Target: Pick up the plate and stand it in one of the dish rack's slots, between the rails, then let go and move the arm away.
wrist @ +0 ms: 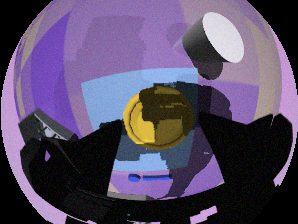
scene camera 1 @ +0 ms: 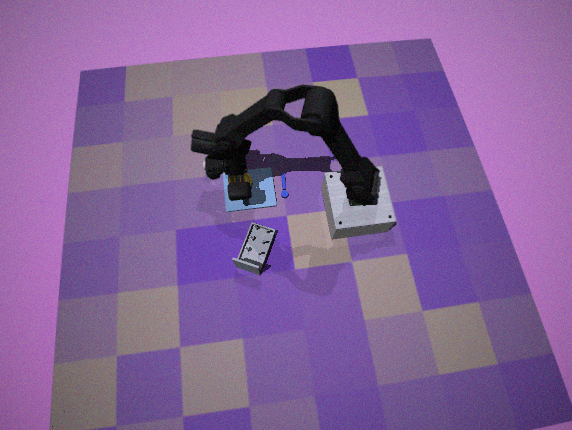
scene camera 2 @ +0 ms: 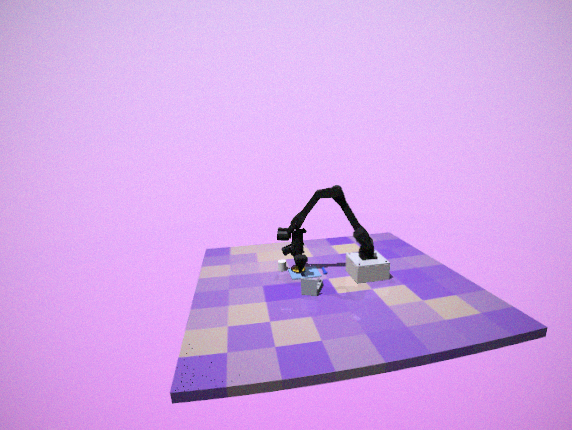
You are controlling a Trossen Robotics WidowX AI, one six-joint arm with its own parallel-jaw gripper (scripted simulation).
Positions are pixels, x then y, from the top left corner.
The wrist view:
gripper: 160, 119
yellow plate: 159, 117
white cup: 212, 39
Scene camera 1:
gripper: 239, 181
grey dish rack: 253, 253
